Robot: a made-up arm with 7 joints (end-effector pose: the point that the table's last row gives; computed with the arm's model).
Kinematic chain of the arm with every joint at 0, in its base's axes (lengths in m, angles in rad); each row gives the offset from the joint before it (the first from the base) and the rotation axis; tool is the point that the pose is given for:
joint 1: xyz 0 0 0.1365 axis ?
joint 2: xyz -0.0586 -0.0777 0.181 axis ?
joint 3: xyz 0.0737 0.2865 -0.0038 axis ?
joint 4: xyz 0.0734 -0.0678 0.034 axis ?
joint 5: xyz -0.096 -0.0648 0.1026 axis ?
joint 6: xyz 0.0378 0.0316 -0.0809 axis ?
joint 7: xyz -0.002 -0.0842 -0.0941 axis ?
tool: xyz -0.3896 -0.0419 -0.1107
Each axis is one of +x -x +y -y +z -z.
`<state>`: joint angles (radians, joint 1 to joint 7).
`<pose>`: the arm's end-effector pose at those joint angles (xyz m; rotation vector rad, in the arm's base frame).
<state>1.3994 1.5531 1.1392 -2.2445 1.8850 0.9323 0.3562</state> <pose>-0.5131 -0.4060 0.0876 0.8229 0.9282 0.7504</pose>
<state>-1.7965 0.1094 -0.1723 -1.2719 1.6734 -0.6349 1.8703</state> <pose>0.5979 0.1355 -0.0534 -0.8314 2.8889 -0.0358</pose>
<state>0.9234 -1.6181 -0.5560 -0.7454 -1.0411 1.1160 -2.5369</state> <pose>-0.0311 0.2491 0.0175 -0.3330 -1.4109 -2.1000</pose>
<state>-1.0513 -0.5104 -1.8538 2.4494 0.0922 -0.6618 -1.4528</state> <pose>0.1635 0.5230 -0.2148 0.4088 -0.9338 -0.0209</pose>
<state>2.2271 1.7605 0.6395 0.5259 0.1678 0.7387 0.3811</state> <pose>0.0620 -0.0577 -0.3876 -0.1800 -1.6809 -0.3672</pose>
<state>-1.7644 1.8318 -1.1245 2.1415 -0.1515 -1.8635 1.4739</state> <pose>0.2387 -0.0760 0.4478 -0.9572 -1.2059 1.6969</pose>
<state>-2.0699 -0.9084 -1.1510 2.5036 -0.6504 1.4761 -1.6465</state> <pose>0.5346 0.5273 0.0500 0.9967 -0.3770 -2.1019</pose>
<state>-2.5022 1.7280 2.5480 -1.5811 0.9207 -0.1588 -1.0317</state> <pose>-0.1360 0.3594 -0.4779 0.5415 -0.4348 0.3041</pose>
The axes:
joint 1: -y
joint 2: +y
joint 3: -z
joint 4: -y
joint 5: -x
joint 6: -y
joint 7: +x

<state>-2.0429 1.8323 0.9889 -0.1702 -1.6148 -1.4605 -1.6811</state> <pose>0.4401 0.0376 -0.1029 -0.5285 -2.3616 0.2972</pose>
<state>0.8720 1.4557 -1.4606 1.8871 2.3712 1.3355 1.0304</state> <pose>0.2222 -0.2090 -0.1501 -0.4605 -1.6980 0.7709</pose>
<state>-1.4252 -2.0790 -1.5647 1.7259 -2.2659 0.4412 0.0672</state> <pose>0.2294 0.0228 -0.1604 -1.6014 -0.9523 -2.0925</pose>
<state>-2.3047 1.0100 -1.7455 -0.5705 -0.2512 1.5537 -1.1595</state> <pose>-0.0371 0.1292 0.4252 0.8879 1.9631 -0.0257</pose>
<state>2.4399 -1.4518 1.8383 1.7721 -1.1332 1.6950 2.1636</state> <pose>-0.2636 0.0325 -0.3453 1.8644 0.3191 1.3221</pose>
